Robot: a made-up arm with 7 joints. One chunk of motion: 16 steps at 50 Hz.
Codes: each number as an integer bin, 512 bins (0 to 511) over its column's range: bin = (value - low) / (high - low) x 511, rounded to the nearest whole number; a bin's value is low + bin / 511 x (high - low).
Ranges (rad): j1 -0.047..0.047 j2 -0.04..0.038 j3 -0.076..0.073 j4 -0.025..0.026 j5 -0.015..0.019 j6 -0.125..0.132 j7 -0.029..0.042
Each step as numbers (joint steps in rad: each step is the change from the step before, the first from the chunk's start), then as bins.
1 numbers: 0.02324 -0.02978 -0.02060 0.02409 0.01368 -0.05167 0.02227
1 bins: 382 67 190 492 431 146 369
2 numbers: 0.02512 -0.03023 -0.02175 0.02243 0.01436 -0.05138 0.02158
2 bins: 392 64 186 475 441 146 364
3 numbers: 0.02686 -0.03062 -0.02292 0.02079 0.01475 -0.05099 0.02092
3 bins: 402 61 182 459 447 147 359
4 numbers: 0.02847 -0.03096 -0.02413 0.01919 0.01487 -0.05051 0.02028
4 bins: 410 59 178 443 449 148 355
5 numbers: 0.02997 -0.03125 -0.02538 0.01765 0.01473 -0.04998 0.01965
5 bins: 418 57 174 427 447 149 350
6 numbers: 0.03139 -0.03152 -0.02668 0.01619 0.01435 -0.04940 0.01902
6 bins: 426 56 169 413 441 150 346
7 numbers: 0.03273 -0.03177 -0.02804 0.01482 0.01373 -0.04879 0.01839
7 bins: 433 54 164 399 432 152 341
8 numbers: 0.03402 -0.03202 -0.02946 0.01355 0.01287 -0.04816 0.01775
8 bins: 440 52 160 386 419 153 336
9 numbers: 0.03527 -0.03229 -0.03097 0.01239 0.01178 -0.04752 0.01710
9 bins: 447 51 154 375 402 154 332
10 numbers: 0.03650 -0.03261 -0.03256 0.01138 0.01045 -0.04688 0.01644
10 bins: 454 48 149 365 382 155 327
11 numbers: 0.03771 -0.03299 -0.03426 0.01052 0.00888 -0.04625 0.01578
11 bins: 460 46 143 356 359 157 322
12 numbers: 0.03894 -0.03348 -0.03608 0.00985 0.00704 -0.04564 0.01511
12 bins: 467 43 137 349 331 158 317
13 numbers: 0.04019 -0.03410 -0.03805 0.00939 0.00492 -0.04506 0.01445
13 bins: 474 39 130 345 299 159 313
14 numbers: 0.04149 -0.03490 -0.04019 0.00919 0.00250 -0.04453 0.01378
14 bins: 481 33 123 343 263 160 308
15 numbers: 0.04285 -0.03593 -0.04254 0.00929 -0.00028 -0.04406 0.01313
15 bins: 488 27 115 344 221 161 303
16 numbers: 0.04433 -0.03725 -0.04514 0.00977 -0.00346 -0.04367 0.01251
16 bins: 496 18 106 348 173 162 299
